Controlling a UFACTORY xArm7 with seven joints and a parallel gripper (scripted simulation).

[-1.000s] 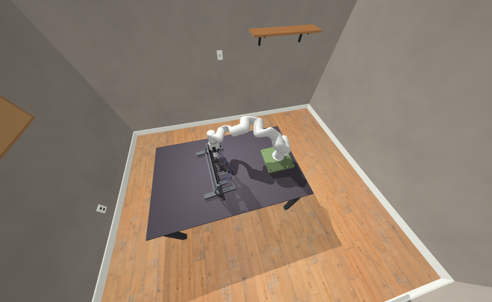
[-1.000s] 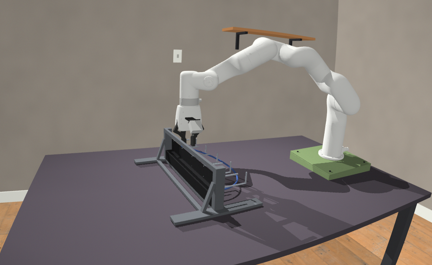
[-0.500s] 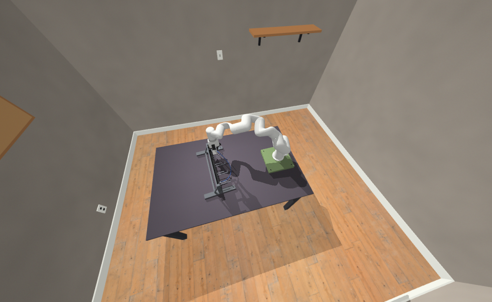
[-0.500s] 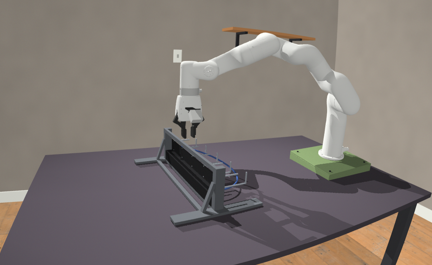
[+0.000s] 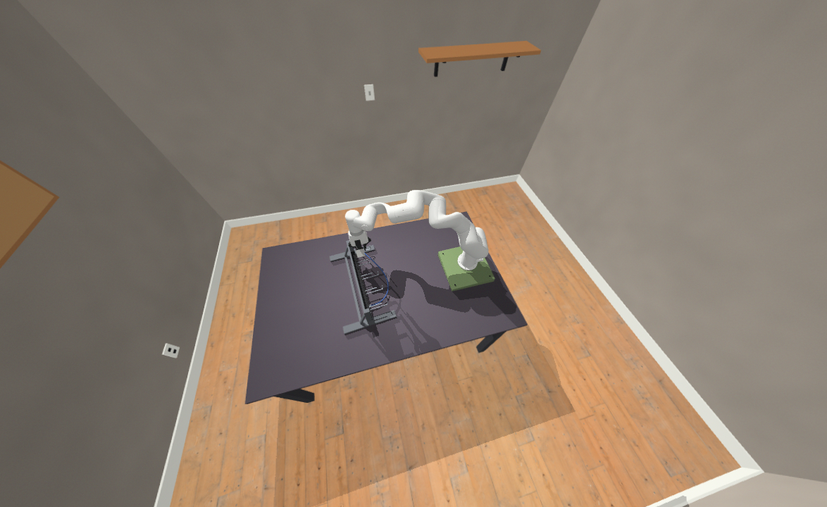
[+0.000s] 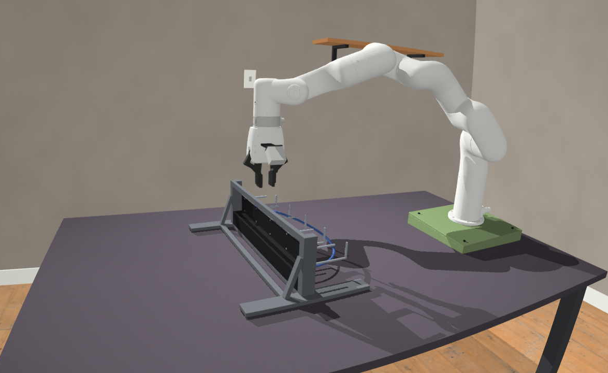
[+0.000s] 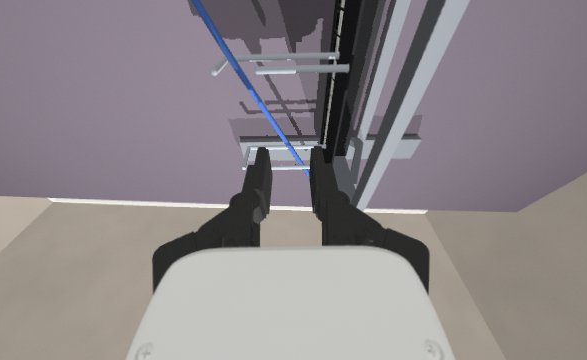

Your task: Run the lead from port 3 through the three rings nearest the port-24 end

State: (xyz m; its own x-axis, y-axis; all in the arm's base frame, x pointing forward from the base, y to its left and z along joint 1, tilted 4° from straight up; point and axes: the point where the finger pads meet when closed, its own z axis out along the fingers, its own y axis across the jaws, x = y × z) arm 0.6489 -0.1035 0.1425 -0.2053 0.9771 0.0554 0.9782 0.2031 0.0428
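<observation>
The grey rack is 16 cm to the left of my hand, 9 cm below it and 3 cm ahead of it.
</observation>
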